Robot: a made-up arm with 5 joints.
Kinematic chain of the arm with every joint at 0, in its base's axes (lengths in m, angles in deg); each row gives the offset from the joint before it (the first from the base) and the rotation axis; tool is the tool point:
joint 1: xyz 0 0 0.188 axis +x
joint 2: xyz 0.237 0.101 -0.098 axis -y
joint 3: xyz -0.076 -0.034 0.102 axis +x
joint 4: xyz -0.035 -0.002 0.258 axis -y
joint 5: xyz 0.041 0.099 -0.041 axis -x
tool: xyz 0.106 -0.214 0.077
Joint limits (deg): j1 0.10..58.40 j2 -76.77..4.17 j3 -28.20..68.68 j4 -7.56..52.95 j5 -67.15..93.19
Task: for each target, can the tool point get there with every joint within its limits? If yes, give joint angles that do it. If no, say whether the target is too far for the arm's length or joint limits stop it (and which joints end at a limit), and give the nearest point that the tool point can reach.
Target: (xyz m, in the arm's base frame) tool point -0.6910 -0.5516 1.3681
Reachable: no: too far | nearest point 0.0317 -0.2018 0.6835 | short by 1.055 m
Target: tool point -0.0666 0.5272 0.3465
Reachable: no: joint limits stop it (at a limit: joint 1, joint 2, joint 3, joint 4, joint 5) | nearest point 0.0490 0.4555 0.5126 | short by 0.215 m
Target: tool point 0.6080 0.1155 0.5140
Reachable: yes | joints 5.48 -48.15 -15.17 31.61 32.80
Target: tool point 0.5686 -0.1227 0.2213
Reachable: yes | joints 10.73 -58.81 10.58 30.16 -21.63
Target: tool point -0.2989 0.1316 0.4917
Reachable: no: joint limits stop it (at a limit: joint 1, joint 2, joint 4) | nearest point 0.0250 0.1594 0.6612 | short by 0.367 m
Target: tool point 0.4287 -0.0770 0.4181
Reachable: yes | joints 18.80 -24.12 -12.55 2.98 -9.29
